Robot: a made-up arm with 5 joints.
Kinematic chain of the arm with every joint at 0, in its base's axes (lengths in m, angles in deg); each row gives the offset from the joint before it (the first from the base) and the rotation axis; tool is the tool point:
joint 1: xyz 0 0 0.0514 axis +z
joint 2: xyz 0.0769 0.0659 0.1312 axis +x
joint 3: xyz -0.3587 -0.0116 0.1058 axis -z
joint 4: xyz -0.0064 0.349 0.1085 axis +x
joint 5: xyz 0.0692 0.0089 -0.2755 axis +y
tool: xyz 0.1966 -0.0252 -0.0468
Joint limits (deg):
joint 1: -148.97..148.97
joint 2: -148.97..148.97
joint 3: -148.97..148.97
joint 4: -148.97..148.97
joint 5: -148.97..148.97
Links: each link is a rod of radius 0.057 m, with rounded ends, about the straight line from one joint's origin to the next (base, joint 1, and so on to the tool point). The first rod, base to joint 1, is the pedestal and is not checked.
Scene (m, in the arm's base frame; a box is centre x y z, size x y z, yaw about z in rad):
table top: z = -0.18
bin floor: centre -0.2 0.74 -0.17 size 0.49 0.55 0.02 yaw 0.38
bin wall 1: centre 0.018 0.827 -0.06 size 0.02 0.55 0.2 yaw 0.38
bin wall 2: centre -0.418 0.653 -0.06 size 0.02 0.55 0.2 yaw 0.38
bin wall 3: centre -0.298 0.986 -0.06 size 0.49 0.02 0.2 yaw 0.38
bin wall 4: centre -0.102 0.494 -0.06 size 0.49 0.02 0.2 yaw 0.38
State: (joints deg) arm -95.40 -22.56 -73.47 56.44 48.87
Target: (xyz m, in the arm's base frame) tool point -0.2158 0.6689 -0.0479
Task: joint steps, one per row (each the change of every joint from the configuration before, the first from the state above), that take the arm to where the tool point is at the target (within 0.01 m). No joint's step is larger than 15 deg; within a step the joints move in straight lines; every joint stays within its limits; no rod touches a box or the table.
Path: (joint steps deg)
1: 2.05 -12.95 -7.53 1.74 -1.67
2: 2.06 -12.94 -7.53 1.75 -1.68
3: 2.05 -12.95 -7.54 1.74 -1.67
4: 2.05 -12.95 -7.53 1.74 -1.68
5: 2.06 -12.94 -7.53 1.74 -1.67
6: 2.05 -12.95 -7.53 1.75 -1.67
7: -0.31 12.66 4.20 -8.94 4.09
8: -0.30 12.66 4.20 -8.93 4.09
9: -0.31 12.67 4.21 -8.94 4.08
10: -0.30 12.66 4.20 -8.93 4.09
11: -0.31 12.66 4.21 -8.94 4.09
12: 8.35 -1.16 0.50 -13.02 2.77

